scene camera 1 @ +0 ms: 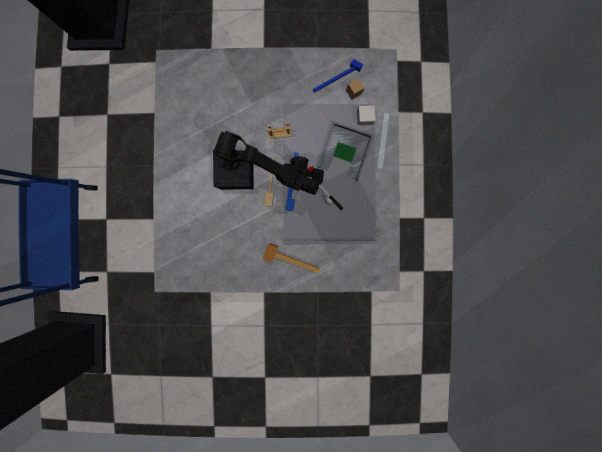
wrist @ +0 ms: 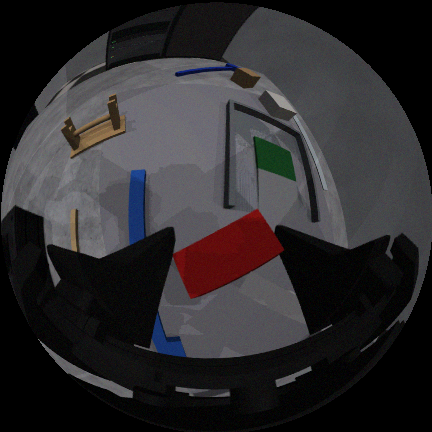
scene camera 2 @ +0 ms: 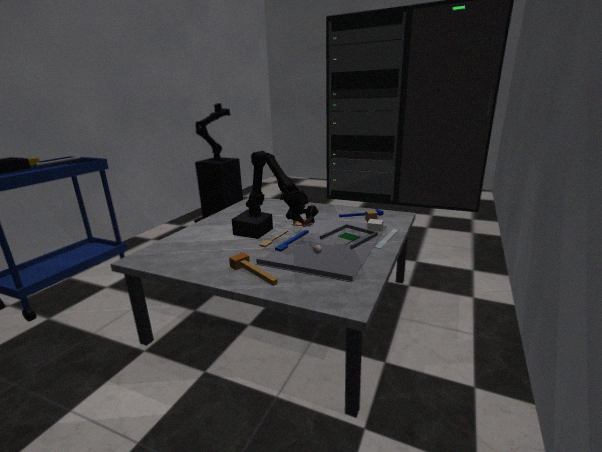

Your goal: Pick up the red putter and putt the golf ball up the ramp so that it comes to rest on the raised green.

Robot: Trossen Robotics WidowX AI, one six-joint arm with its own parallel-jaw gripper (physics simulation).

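Frame: origin at the arm's base, x back, y right, z up, level; centimetres.
Where they show: gripper, fingertip midpoint: (scene camera 1: 309,168) (wrist: 225,232) (scene camera 2: 309,222); arm's base, origin of the base link: (scene camera 1: 232,163) (scene camera 2: 254,215).
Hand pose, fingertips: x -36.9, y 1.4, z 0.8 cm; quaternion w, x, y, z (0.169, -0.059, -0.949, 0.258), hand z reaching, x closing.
Note:
Things, the pixels of their top centre, and the offset from my fingertips. "spot": a spot on its surface instead.
- thin pale rod with a black end, surface spot: (scene camera 1: 336,202) spot: dx -11.7, dy +16.7, dz +13.2 cm
- white golf ball, middle of its top: (scene camera 1: 329,200) (scene camera 2: 317,245) dx -11.2, dy +13.7, dz -6.1 cm
- green patch, surface spot: (wrist: 275,157) (scene camera 1: 344,152) (scene camera 2: 348,236) spot: dx -18.4, dy -12.0, dz -9.8 cm
- blue stick, middle of its top: (wrist: 150,286) (scene camera 1: 293,181) (scene camera 2: 294,238) dx +7.2, dy +4.7, dz -9.0 cm
- orange mallet, surface spot: (scene camera 2: 239,260) spot: dx +15.4, dy +43.9, dz -6.2 cm
- white block, middle of its top: (wrist: 281,100) (scene camera 1: 367,113) (scene camera 2: 375,221) dx -28.5, dy -31.2, dz -5.9 cm
- brown block, middle of its top: (wrist: 248,71) (scene camera 1: 356,85) (scene camera 2: 371,211) dx -22.2, dy -44.5, dz -4.7 cm
My gripper (scene camera 1: 313,180) (scene camera 2: 303,222) (wrist: 225,232) is shut on the red putter (scene camera 1: 310,169) (scene camera 2: 304,224) (wrist: 228,254); its red head shows between the fingertips, low over the grey platform. In scene camera 1 a thin pale rod with a black end (scene camera 1: 336,202) runs out from the gripper, past the ball; its attachment is hidden. The white golf ball (scene camera 1: 328,200) (scene camera 2: 317,248) rests on the platform in front of the gripper. The green patch (scene camera 1: 345,152) (scene camera 2: 348,236) (wrist: 275,157) lies inside dark walls (scene camera 1: 352,129) (scene camera 2: 362,229) (wrist: 228,155). The ramp's slope is hard to make out.
A blue stick (scene camera 1: 290,202) (scene camera 2: 292,240) (wrist: 137,205) lies beneath the arm. A wooden stand (scene camera 1: 279,131) (wrist: 97,132), an orange mallet (scene camera 1: 270,252) (scene camera 2: 239,260), a white block (scene camera 1: 366,114) (scene camera 2: 375,225) (wrist: 277,104) and a brown block (scene camera 1: 355,88) (wrist: 245,78) are around.

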